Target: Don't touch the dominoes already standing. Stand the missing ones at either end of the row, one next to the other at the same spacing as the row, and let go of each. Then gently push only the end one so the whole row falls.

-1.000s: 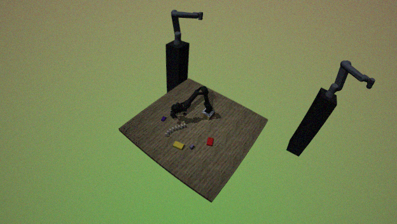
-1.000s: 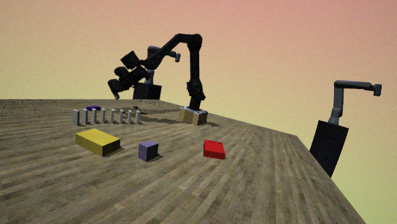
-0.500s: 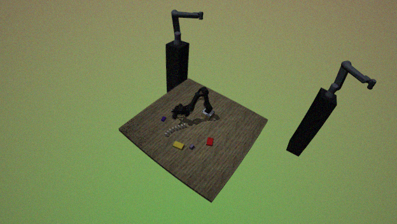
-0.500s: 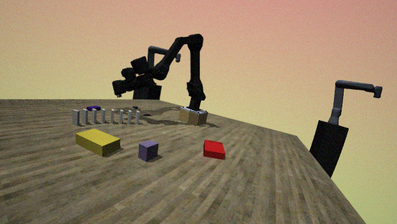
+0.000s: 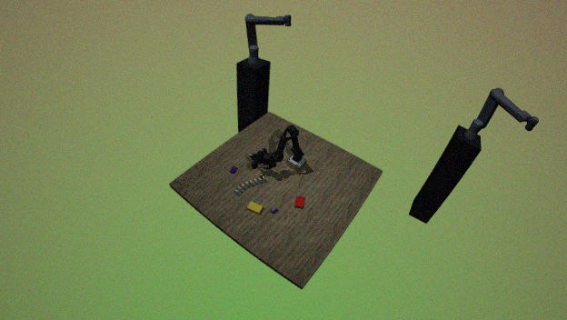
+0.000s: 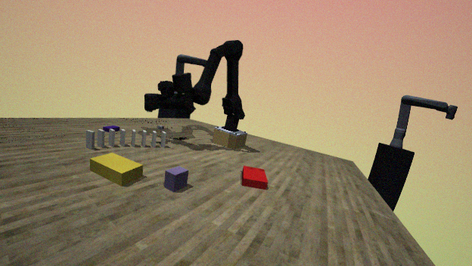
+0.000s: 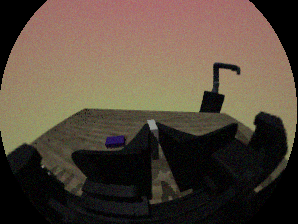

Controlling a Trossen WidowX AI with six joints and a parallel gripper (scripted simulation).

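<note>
The dark blue block is 13 cm below my gripper tip, 11 cm ahead of it and 9 cm to the right of it. From my gripper tip the other things lie so: grey piece (16 cm behind, 13 cm below, 6 cm to the right); then yellow block (31 cm ahead, 28 cm to the left, 13 cm below); then lilac cube (40 cm to the left, 24 cm ahead, 12 cm below).
</note>
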